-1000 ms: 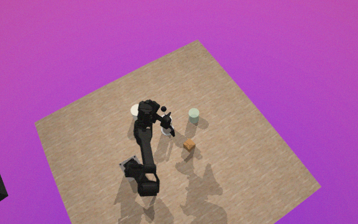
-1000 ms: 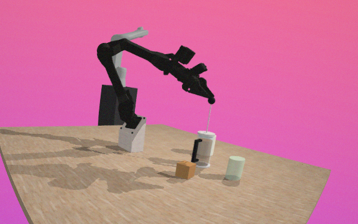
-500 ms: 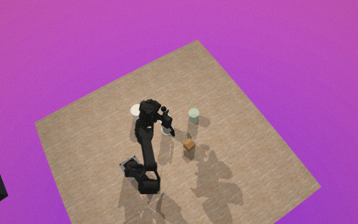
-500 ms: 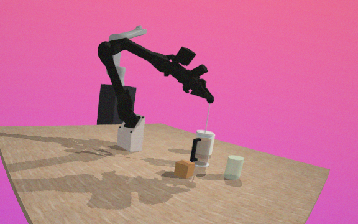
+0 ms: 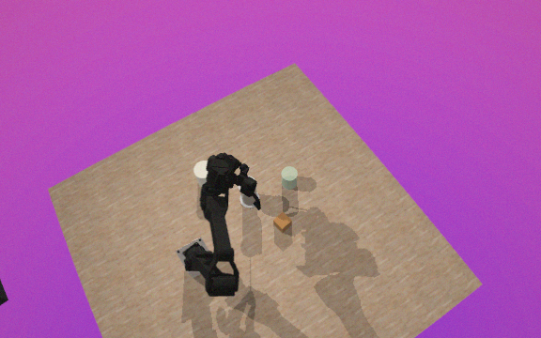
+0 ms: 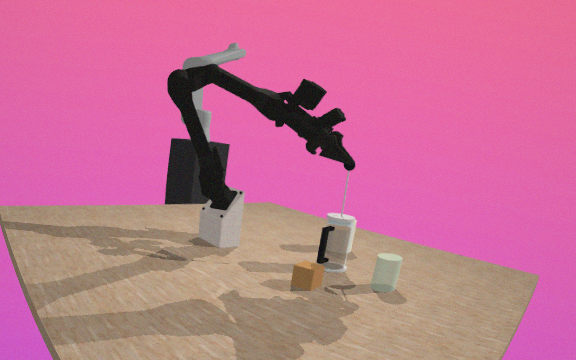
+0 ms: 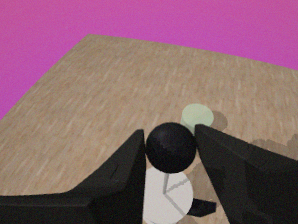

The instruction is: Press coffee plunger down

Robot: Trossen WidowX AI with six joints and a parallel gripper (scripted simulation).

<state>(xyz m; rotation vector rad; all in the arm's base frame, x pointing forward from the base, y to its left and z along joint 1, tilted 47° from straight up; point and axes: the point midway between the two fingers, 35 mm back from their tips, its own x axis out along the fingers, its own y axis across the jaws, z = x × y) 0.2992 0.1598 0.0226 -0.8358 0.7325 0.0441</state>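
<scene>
The coffee press is 14 cm below my gripper tip, 2 cm to the right of it and 1 cm behind it. Also, from my gripper tip: white cylinder 22 cm below, 18 cm to the left, 10 cm behind.
</scene>
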